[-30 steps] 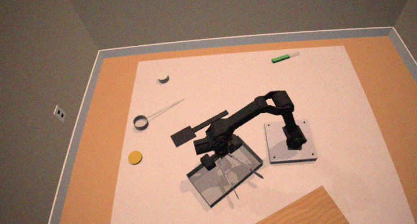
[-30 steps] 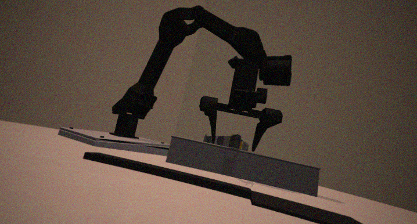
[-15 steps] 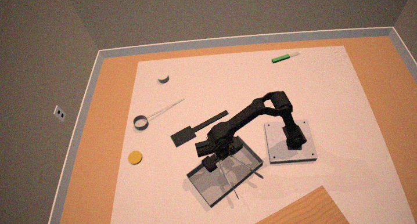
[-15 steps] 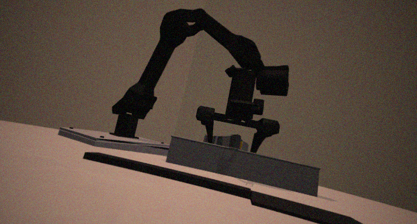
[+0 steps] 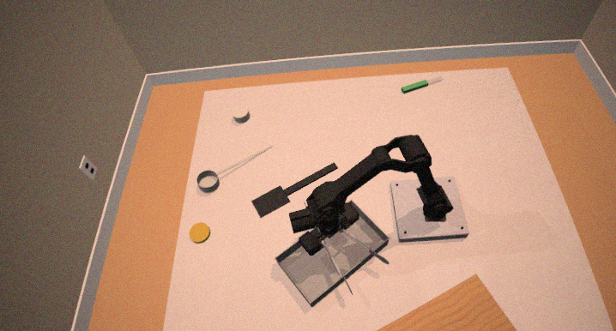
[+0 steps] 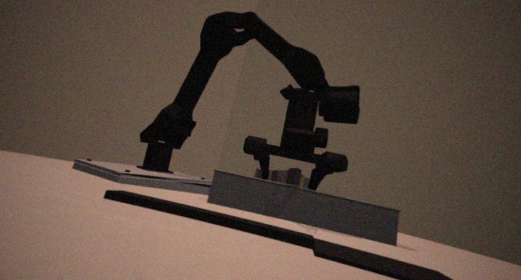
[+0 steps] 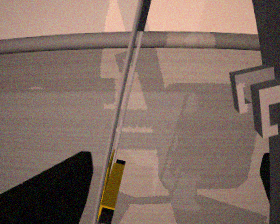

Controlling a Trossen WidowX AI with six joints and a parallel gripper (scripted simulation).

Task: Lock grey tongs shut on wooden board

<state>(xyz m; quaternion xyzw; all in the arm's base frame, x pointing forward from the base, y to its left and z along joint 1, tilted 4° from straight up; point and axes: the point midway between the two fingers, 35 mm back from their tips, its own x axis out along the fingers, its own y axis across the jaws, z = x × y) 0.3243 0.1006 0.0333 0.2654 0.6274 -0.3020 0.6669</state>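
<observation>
Right now the yellow slider is 4 cm above my gripper tip and 3 cm ahead of it. The rest, counted from my gripper tip: grey roasting tin: 4 cm to the left, 1 cm behind; yellow disc: 44 cm ahead, 2 cm below, 1 cm to the right; black spatula: 18 cm to the right, 15 cm ahead, 2 cm below.
</observation>
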